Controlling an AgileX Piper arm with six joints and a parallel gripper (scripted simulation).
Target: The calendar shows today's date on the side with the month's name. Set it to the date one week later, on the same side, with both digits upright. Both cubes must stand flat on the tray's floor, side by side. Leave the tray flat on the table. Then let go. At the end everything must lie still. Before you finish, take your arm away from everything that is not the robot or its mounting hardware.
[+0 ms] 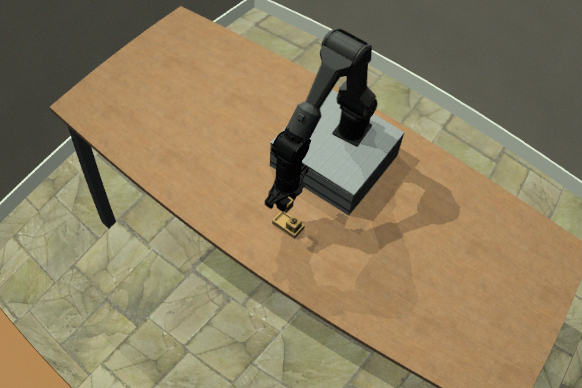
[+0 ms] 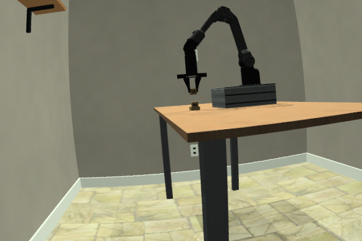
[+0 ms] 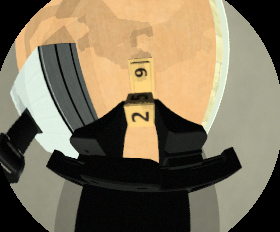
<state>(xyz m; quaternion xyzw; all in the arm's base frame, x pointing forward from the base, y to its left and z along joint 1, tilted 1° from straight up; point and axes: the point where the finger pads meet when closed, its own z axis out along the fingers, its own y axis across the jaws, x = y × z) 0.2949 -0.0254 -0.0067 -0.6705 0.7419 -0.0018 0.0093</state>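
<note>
Now: hand 30 mm to the right of the digit cube and 70 mm above it. Also, from my hand: tan calendar tray (20 mm to the left, 80 mm below); wooden cube (right at my hand).
</note>
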